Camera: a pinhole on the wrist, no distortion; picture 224 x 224 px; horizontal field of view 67.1 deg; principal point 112.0 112.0 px. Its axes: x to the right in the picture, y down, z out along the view. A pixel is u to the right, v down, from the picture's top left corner.
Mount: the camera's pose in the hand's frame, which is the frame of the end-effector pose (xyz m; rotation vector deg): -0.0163 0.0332 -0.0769 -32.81 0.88 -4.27
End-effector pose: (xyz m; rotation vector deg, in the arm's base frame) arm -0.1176 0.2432 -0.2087 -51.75 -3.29 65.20
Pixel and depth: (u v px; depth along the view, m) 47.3 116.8 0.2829
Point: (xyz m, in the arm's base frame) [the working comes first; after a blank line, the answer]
In the camera's frame: -0.1084 0.0080 0.2829

-0.3946 0.2678 -0.1913
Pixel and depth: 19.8 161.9 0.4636
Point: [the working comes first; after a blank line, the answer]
In the camera's frame: -0.2531 0.1370 0.4636

-0.6555 0.2378 -0.2270
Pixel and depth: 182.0 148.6 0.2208
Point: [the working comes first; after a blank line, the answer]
In the camera's frame: 0.0915 0.0478 0.2208

-0.2578 0.3829 -0.3072
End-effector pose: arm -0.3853 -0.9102 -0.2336 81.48 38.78 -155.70
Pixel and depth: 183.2 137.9 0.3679
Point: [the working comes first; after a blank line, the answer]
In the camera's frame: 0.1551 0.0564 0.3679

-0.5831 -1.1986 -0.3541
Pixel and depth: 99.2 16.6 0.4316
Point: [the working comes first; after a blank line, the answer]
In the camera's frame: -0.0327 -0.2438 0.4316

-0.6704 -1.1346 -0.0110
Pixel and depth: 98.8 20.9 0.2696
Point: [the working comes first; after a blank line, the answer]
In the camera's frame: -0.0211 -0.1454 0.2696

-0.5306 -1.0560 -0.1126
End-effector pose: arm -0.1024 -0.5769 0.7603 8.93 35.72 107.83
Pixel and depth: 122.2 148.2 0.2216
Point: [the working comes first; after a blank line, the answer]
In the camera's frame: 0.0134 0.0475 0.2216

-0.2322 -0.5921 0.9240
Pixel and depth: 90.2 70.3 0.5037
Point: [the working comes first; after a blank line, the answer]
In the camera's frame: -0.0650 -0.1244 0.5037

-0.0837 -0.5537 1.2269
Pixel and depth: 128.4 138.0 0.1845
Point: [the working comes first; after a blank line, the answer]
In the camera's frame: 0.0179 0.0284 0.1845

-0.2108 -0.5878 0.8881
